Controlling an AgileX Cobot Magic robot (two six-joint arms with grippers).
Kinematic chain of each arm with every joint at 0, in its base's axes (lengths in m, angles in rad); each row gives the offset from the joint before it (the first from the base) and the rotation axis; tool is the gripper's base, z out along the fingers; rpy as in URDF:
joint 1: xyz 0 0 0.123 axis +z
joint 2: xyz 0 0 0 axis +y
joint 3: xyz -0.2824 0 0.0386 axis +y
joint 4: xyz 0.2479 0 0.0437 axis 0.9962 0 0.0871
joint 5: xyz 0 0 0 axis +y
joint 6: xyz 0.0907 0 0.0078 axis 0.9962 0 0.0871
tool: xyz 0 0 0 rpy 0 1.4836 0
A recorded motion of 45 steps. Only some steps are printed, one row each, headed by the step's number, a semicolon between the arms.
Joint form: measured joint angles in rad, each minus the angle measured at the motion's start. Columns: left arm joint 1, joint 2, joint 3, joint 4, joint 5, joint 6; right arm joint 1, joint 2, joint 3, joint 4, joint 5, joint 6.
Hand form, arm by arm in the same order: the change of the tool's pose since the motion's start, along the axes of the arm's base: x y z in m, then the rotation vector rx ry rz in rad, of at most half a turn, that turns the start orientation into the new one. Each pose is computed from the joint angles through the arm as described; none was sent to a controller.
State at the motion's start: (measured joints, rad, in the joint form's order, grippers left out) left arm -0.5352 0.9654 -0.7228 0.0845 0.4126 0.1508; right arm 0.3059 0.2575 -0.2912 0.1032 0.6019 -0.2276
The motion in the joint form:
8: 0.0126 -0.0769 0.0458 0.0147 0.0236 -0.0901; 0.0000 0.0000 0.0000 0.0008 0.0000 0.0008
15: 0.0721 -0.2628 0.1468 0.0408 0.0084 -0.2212; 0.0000 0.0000 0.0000 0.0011 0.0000 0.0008
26: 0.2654 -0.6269 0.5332 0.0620 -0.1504 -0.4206; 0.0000 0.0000 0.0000 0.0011 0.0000 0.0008
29: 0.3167 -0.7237 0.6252 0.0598 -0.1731 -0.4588; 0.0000 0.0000 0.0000 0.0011 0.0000 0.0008
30: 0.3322 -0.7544 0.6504 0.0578 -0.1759 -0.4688; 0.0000 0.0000 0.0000 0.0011 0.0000 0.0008
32: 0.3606 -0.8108 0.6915 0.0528 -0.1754 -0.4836; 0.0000 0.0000 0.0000 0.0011 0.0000 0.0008
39: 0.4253 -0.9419 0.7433 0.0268 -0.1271 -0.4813; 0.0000 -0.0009 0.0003 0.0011 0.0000 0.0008
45: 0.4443 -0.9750 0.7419 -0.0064 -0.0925 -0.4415; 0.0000 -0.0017 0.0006 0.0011 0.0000 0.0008
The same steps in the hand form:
8: -0.0143 0.0120 -0.0022 -0.0585 0.0214 0.0607; 0.0000 0.0000 0.0000 0.0014 0.0005 -0.0003
15: -0.0432 0.0393 -0.0044 -0.1896 -0.0297 0.1771; 0.0000 0.0001 0.0000 0.0017 0.0006 -0.0002
26: -0.0904 0.0796 -0.0803 -0.3979 -0.1102 0.4187; 0.0000 0.0001 0.0000 0.0017 0.0006 -0.0002
29: -0.1000 0.0858 -0.1019 -0.4432 -0.1311 0.4770; 0.0000 0.0001 0.0000 0.0017 0.0006 -0.0002
30: -0.1027 0.0875 -0.1079 -0.4567 -0.1379 0.4945; 0.0000 0.0001 0.0000 0.0017 0.0006 -0.0002
32: -0.1072 0.0902 -0.1181 -0.4792 -0.1513 0.5260; 0.0000 0.0001 0.0000 0.0017 0.0006 -0.0002
39: -0.1162 0.0954 -0.1319 -0.5100 -0.1879 0.5908; -0.0001 0.0000 0.0000 0.0019 0.0000 -0.0002
45: -0.1188 0.0961 -0.1328 -0.5039 -0.1917 0.6008; -0.0002 0.0000 -0.0001 0.0020 -0.0005 -0.0002

